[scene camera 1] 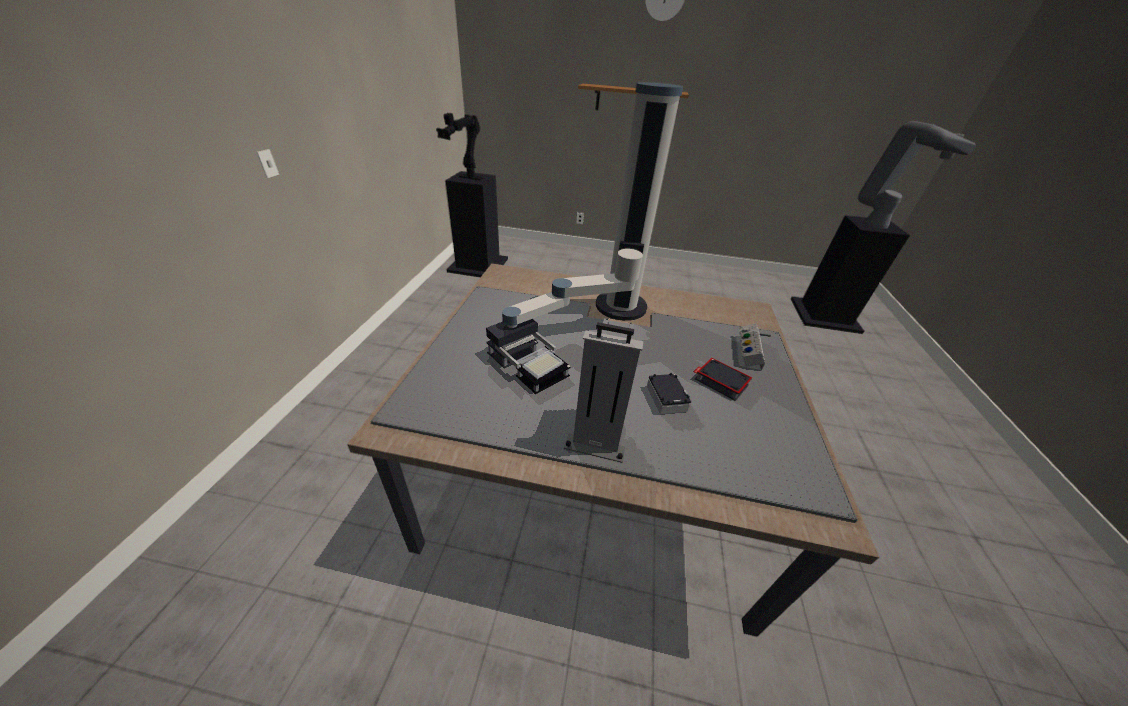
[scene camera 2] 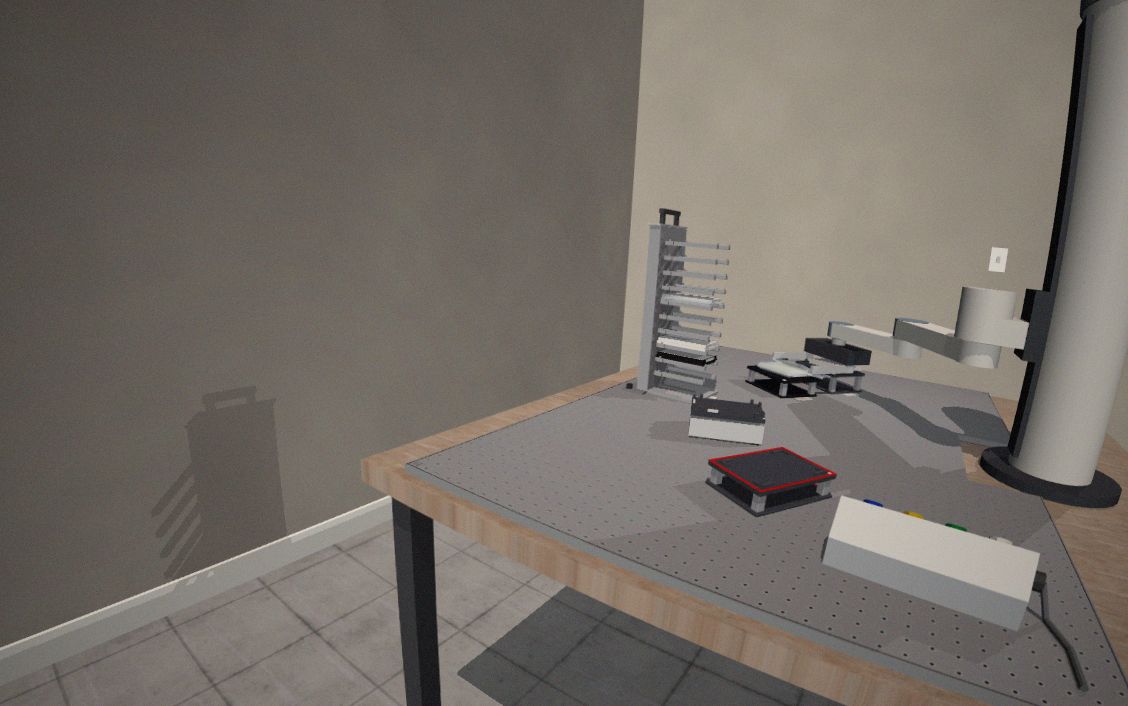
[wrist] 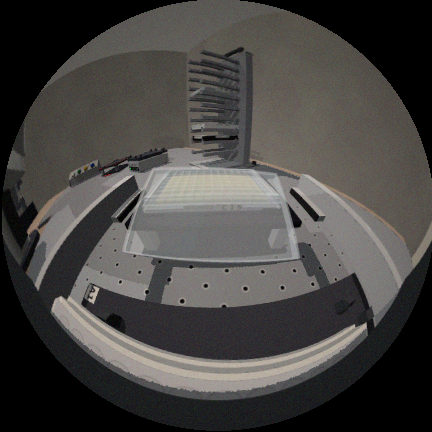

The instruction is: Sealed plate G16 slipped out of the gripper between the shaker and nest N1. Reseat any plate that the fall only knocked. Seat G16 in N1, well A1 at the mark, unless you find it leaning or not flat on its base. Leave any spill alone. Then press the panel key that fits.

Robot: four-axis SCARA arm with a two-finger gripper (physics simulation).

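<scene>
A clear-sealed plate lies flat on a black-framed nest at the table's left. Its side label is too small to read surely. My gripper hangs just behind the plate, low over the neighbouring nest frame, and it is open and empty. An A1 mark sits on that frame's near left corner. The fingers themselves are hidden in the wrist view. The shaker stands mid-table, with a red-edged nest to its right.
A tall plate hotel stands near the front edge, close to the plate. The key panel sits at the back right. The arm's column rises behind the nests.
</scene>
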